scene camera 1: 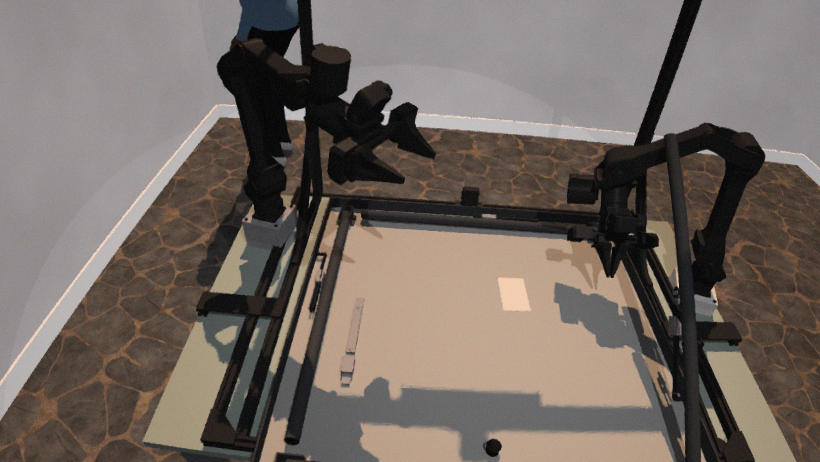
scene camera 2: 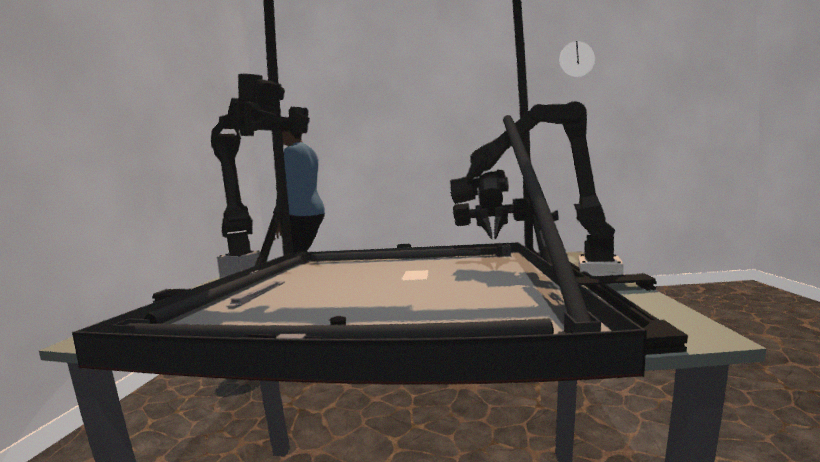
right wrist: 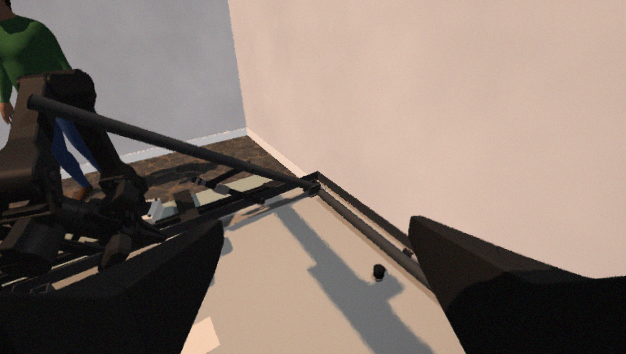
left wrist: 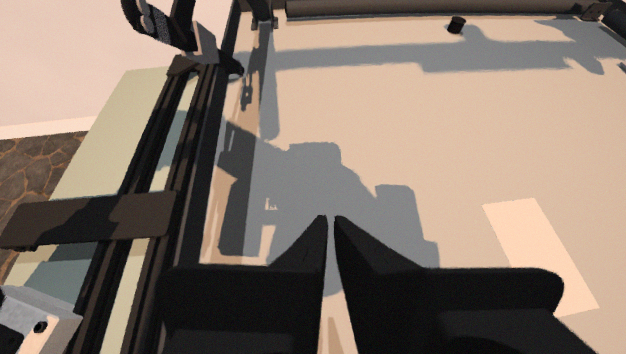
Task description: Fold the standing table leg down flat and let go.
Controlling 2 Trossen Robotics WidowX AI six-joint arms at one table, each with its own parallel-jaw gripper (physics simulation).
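Frame: origin at the left arm's base, x ahead, y left, z up, level; centimetres.
Seen in the pictures: left gripper, fingertip midpoint: (scene camera 1: 610,277) (scene camera 2: 493,238) (right wrist: 166,238) (left wrist: 329,223); right gripper, fingertip midpoint: (scene camera 1: 420,168) (scene camera 2: 293,118) (right wrist: 317,227); left arm's base, link origin: (scene camera 1: 696,285) (scene camera 2: 599,259); right arm's base, link origin: (scene camera 1: 269,212) (scene camera 2: 239,253).
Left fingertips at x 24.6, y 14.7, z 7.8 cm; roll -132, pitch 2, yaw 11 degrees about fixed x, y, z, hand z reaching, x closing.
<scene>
Offsets run from my left fingertips to a thing's top centre. "*": to the spot under its first point.
The table leg (scene camera 1: 679,241) (scene camera 2: 539,200) (right wrist: 175,144) is raised, hinged at the near right corner of the frame in scene camera 2. It leans back over the right side toward the arms, its free end high. My left gripper (scene camera 1: 611,273) (scene camera 2: 494,235) (left wrist: 329,223) is shut and empty, pointing down above the tabletop's far right part, left of the leg in both scene views. Contact between the left arm and the leg cannot be told. My right gripper (scene camera 1: 418,168) (right wrist: 317,227) is open and empty, high above the far left corner, away from the leg.
Folded legs lie along the left side (scene camera 1: 321,321), the far side (scene camera 1: 424,219) and the near side (scene camera 2: 344,328). A folding brace @(* dz -0.2, dx -13.7, dy +15.0 cm) (scene camera 1: 677,350) (right wrist: 220,188) stands by the right rail. A black knob @(dz -5.3, dx +15.5, dy +41.3 cm) (scene camera 1: 492,447) (left wrist: 456,25) (right wrist: 379,272) sits near the front. Posts rise behind the table.
</scene>
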